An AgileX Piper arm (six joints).
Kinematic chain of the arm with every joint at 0, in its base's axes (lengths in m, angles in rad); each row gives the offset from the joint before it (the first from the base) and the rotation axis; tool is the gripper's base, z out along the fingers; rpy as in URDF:
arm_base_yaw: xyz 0 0 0.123 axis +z
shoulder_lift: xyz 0 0 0 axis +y
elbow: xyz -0.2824 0 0.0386 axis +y
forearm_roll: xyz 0.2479 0 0.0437 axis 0.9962 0 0.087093
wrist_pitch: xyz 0 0 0 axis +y
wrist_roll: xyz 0.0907 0 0.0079 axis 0.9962 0 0.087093
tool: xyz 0 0 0 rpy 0 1.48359 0
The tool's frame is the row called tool.
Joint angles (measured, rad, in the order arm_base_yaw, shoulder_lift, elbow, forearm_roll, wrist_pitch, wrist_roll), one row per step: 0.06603, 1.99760, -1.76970, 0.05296, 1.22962, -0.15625; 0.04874, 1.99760, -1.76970, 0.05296, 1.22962, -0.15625; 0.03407, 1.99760, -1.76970, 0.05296, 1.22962, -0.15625; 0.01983, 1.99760, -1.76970, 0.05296, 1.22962, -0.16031; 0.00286, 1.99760, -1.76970, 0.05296, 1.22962, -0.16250; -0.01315, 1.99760, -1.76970, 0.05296, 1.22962, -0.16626; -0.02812, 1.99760, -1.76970, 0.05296, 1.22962, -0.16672; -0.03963, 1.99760, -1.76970, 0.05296, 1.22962, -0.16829; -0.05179, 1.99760, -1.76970, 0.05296, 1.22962, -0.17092; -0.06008, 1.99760, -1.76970, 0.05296, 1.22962, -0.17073; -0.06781, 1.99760, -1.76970, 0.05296, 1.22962, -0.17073; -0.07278, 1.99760, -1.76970, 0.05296, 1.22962, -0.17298; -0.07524, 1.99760, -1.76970, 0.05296, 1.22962, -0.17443
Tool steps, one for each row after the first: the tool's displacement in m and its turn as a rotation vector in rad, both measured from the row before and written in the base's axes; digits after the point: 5 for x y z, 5 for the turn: 0.00050, -0.00727, 0.00000, 0.00000, 0.00000, -0.01729; 0.00032, -0.00618, 0.00000, 0.00000, 0.00000, -0.01467; 0.00023, -0.00600, 0.00000, -0.00080, -0.00022, -0.01027; 0.00016, -0.00715, 0.00000, -0.00044, -0.00011, -0.01483; 0.00004, -0.00675, 0.00000, -0.00075, -0.00018, -0.01233; -0.00006, -0.00631, 0.00000, -0.00009, -0.00002, -0.01452; -0.00011, -0.00485, 0.00000, -0.00032, -0.00007, -0.00997; -0.00018, -0.00512, 0.00000, -0.00053, -0.00011, -0.00959; -0.00016, -0.00349, 0.00000, 0.00004, 0.00001, -0.00848; -0.00017, -0.00325, 0.00000, 0.00000, 0.00000, -0.00773; -0.00012, -0.00209, 0.00000, -0.00046, -0.00008, -0.00277; -0.00007, -0.00103, 0.00000, -0.00029, -0.00005, -0.00104
